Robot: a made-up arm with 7 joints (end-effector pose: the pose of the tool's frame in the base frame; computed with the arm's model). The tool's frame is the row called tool.
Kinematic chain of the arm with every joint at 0, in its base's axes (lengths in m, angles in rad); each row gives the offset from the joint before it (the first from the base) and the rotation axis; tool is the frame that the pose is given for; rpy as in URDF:
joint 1: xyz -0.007 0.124 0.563 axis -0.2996 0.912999 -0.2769
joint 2: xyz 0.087 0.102 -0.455 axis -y
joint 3: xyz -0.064 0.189 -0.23 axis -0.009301 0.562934 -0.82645
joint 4: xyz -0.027 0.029 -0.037 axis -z
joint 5: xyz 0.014 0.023 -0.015 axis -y
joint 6: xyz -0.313 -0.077 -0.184 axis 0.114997 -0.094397 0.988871
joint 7: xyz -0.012 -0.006 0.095 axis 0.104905 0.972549 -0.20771
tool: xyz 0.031 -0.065 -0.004 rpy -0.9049 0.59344 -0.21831
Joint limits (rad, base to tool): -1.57..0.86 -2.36..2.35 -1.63..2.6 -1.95..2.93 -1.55..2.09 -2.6..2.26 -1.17..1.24
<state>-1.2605 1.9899 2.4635 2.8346 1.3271 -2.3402 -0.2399</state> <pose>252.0 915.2 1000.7 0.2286 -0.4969 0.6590 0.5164</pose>
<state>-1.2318 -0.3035 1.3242 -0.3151 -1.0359 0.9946 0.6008</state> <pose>135.1 610.5 390.0 -0.0142 0.4390 0.7384 0.5116</pose>
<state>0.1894 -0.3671 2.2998 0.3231 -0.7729 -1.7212 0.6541</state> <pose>204.4 461.0 -146.4 -0.2674 -0.0580 0.4428 0.8539</pose>
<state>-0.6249 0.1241 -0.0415 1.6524 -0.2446 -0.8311 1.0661</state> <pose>216.1 963.7 -5.9 0.7365 0.5439 -0.1188 0.3841</pose>
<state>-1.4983 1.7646 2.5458 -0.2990 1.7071 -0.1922 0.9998</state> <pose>395.9 967.9 1041.6 0.7602 -0.1533 0.1292 0.6180</pose>
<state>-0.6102 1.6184 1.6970 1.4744 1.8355 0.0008 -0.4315</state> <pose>602.0 847.9 182.6 -0.1357 0.2848 -0.9065 0.2805</pose>
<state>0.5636 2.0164 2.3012 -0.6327 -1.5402 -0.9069 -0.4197</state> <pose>-135.8 146.4 122.3 -0.0180 0.7919 0.1206 0.5984</pose>
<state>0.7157 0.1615 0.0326 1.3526 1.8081 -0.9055 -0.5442</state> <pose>-642.0 118.3 -308.0 -0.4994 -0.4053 -0.7501 0.1541</pose>
